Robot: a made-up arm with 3 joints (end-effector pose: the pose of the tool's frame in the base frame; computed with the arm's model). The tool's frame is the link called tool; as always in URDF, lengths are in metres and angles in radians.
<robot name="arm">
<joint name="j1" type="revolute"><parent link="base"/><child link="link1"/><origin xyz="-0.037 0.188 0.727" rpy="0 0 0"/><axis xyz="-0.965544 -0.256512 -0.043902"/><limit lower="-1.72" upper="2.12" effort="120" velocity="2.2"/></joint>
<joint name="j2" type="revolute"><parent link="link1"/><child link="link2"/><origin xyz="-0.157 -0.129 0.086" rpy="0 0 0"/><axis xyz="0.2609 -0.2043 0.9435"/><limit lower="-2.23" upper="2.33" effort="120" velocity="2.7"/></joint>
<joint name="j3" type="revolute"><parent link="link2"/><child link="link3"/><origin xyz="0.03 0.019 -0.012" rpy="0 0 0"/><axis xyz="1 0 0"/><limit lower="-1.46" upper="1.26" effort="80" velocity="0.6"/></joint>
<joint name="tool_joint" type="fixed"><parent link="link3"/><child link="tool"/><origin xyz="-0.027 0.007 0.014" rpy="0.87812 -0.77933 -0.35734"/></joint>
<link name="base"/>
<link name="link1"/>
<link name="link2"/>
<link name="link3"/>
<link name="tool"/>
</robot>
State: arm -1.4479 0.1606 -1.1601
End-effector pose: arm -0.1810 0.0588 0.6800 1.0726 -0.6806 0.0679
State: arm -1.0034 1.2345 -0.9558
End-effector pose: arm -0.2078 0.0303 0.7176 1.3741 -1.5157 0.6770
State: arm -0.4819 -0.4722 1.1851
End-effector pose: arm -0.1770 0.0335 0.7639 1.7548 -0.8994 -1.2083
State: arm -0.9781 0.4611 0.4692
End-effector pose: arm -0.1816 0.0259 0.7203 2.3036 -0.5402 -0.3375
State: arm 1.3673 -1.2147 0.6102
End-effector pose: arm -0.2179 0.2136 0.8210 -0.5670 -2.0461 -0.0750
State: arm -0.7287 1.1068 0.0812
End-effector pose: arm -0.1984 0.0242 0.7497 2.1350 -0.7884 0.5890
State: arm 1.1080 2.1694 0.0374
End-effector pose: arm -0.2529 0.1784 0.8413 0.8852 0.5736 1.6277
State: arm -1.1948 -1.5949 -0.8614
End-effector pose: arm -0.1602 0.0520 0.6585 0.0371 0.5932 -0.5874
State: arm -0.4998 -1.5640 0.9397
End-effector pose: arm -0.1718 0.0262 0.7556 0.4435 -1.1308 -1.6936
